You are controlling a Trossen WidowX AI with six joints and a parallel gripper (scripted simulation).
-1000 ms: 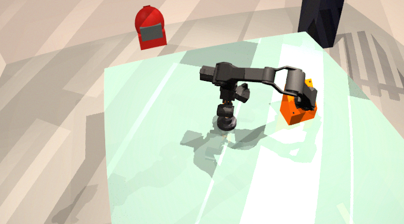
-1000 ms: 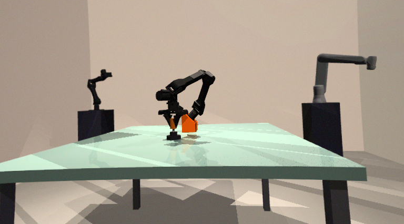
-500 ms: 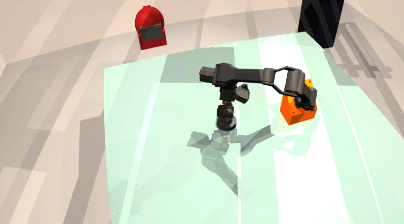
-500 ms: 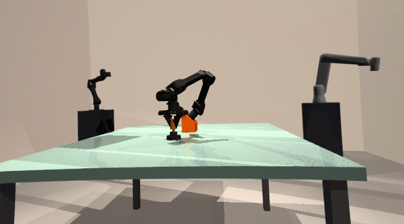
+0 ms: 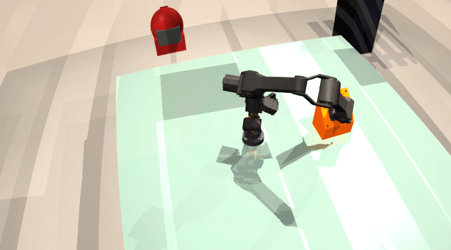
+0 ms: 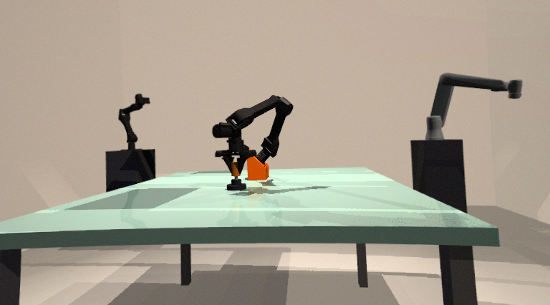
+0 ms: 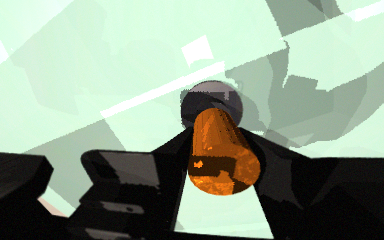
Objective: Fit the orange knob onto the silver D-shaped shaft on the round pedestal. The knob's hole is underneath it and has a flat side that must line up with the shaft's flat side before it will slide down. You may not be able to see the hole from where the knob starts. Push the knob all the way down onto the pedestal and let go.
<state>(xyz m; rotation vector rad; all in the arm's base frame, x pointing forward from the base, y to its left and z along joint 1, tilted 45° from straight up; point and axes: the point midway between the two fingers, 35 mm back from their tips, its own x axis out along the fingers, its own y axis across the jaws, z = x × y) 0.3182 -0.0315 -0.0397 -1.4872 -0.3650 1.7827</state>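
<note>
My gripper tip is 40 mm above the pedestal. Also, from my gripper tip: orange knob (30 mm above).
</note>
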